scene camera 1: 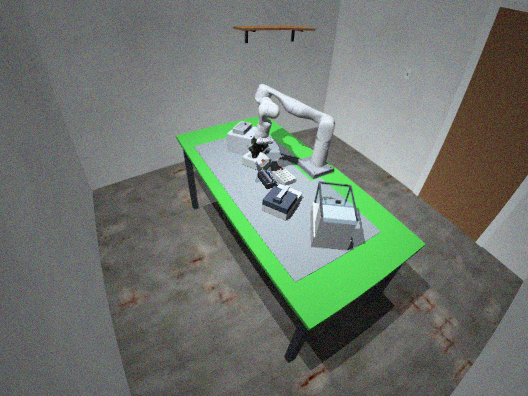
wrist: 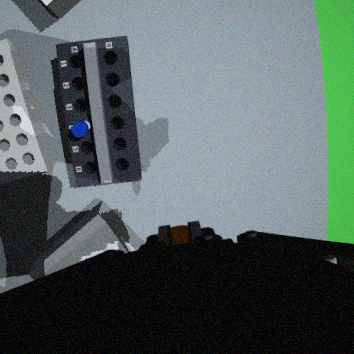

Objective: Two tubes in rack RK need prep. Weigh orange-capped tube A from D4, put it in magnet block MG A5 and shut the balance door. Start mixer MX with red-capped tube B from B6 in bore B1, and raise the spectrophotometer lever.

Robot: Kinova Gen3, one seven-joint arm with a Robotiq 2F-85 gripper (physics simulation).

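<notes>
My gripper [scene camera 1: 257, 151] [wrist: 180, 239] is shut on orange-capped tube A [wrist: 180, 235]; the cap shows between the fingertips in the wrist view, and the tube below is hidden. The dark magnet block [scene camera 1: 265, 179] [wrist: 131, 155] lies ahead, apart from the fingertips in the wrist view. A blue cap [wrist: 79, 129] sits in its A4; A5 [wrist: 87, 147] shows an empty hole. The white rack [scene camera 1: 291, 180] [wrist: 32, 146] stands beside it, with a red cap [scene camera 1: 280, 168] at its far corner. The balance [scene camera 1: 335, 232] stands at the right; its door position is unclear.
A dark-topped box with a pale bar [scene camera 1: 280, 205] stands between magnet block and balance. A low white device with an orange-red spot [scene camera 1: 263, 161] is beside the gripper. A larger white box [scene camera 1: 235, 142] stands at the back left. The arm base [scene camera 1: 316, 169] is behind the rack.
</notes>
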